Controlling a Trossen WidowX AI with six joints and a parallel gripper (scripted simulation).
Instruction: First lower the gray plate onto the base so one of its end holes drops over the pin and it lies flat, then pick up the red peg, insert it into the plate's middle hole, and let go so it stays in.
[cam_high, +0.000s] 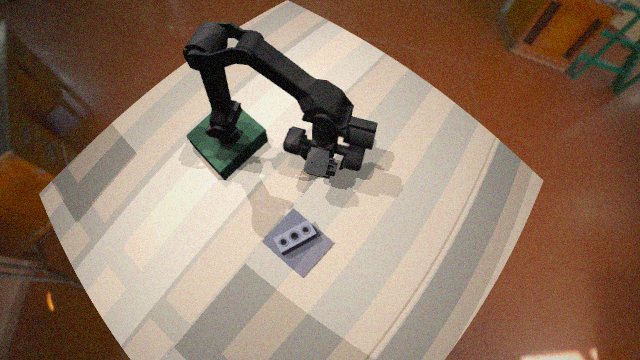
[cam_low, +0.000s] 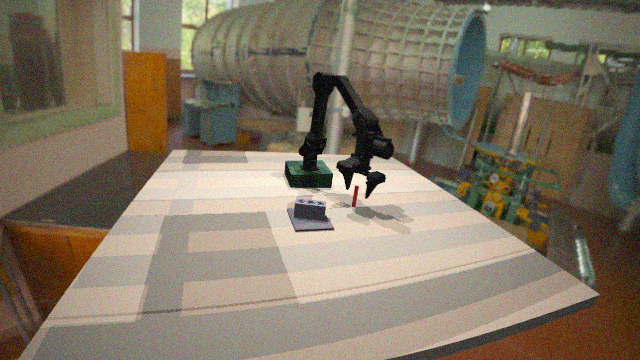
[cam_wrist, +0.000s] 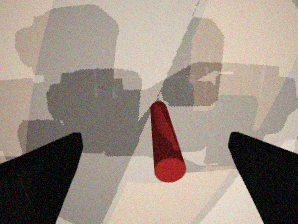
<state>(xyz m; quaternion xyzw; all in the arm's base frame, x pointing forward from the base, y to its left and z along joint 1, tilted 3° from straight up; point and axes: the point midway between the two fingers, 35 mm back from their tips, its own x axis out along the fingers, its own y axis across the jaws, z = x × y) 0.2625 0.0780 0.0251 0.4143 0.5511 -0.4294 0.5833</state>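
The red peg is 1 cm below my gripper tip. From my gripper tip the other things lie so: gray plate: 20 cm to the right, 5 cm ahead, 1 cm below; then base: 19 cm to the right, 6 cm ahead, 4 cm below.
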